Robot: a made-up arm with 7 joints.
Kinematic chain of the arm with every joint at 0, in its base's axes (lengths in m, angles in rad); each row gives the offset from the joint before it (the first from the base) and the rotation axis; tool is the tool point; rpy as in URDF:
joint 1: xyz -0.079 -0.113 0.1 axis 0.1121 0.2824 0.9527
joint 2: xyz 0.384 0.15 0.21 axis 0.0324 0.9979 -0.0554
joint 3: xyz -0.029 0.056 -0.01 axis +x
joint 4: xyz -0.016 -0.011 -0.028 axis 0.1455 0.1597 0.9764
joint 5: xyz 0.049 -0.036 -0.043 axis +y
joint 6: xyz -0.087 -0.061 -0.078 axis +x
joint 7: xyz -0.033 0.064 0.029 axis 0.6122 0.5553 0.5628
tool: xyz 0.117 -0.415 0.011 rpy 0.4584 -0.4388 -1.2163
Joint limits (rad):
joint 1: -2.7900..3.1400
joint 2: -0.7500..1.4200
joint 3: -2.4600..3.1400
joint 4: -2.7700..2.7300
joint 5: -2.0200..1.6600
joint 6: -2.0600..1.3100
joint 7: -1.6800..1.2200
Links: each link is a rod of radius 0.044 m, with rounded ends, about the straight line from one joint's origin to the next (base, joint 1, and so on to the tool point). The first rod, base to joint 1, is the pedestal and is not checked.
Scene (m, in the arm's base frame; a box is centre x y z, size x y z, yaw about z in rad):
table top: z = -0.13
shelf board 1: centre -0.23 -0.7 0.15 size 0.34 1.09 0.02 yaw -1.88
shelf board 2: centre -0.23 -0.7 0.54 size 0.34 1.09 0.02 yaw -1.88
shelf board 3: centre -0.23 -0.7 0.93 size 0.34 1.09 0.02 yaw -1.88
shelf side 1: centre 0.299 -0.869 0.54 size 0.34 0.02 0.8 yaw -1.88
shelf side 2: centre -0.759 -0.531 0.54 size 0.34 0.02 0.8 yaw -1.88
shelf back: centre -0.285 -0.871 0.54 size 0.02 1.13 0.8 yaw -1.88
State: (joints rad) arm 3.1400 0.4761 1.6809 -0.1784 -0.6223 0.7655 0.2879
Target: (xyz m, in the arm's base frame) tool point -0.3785 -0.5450 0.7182
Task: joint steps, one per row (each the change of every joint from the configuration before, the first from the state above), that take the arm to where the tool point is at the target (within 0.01 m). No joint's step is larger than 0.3 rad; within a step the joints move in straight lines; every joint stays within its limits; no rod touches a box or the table.
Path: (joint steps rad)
1: -0.2687 0.1090 0.0095 -0.0656 0.0124 -0.1500 -0.0665
2: -0.2686 0.1090 0.0095 -0.0655 0.0124 -0.1500 -0.0664
3: -0.2687 0.1090 0.0094 -0.0656 0.0124 -0.1500 -0.0665
4: -0.2687 0.1089 0.0095 -0.0656 0.0124 -0.1501 -0.0664
5: 0.1464 -0.0481 0.1468 -0.1103 0.2383 0.1396 -0.0450
6: 0.1464 -0.0481 0.1468 -0.1103 0.2384 0.1395 -0.0449
7: 0.1464 -0.0481 0.1467 -0.1104 0.2384 0.1396 -0.0450
8: 0.2241 -0.0543 0.0204 0.1275 -0.1002 0.1372 0.1206
9: 0.2241 -0.0543 0.0204 0.1275 -0.1001 0.1372 0.1206

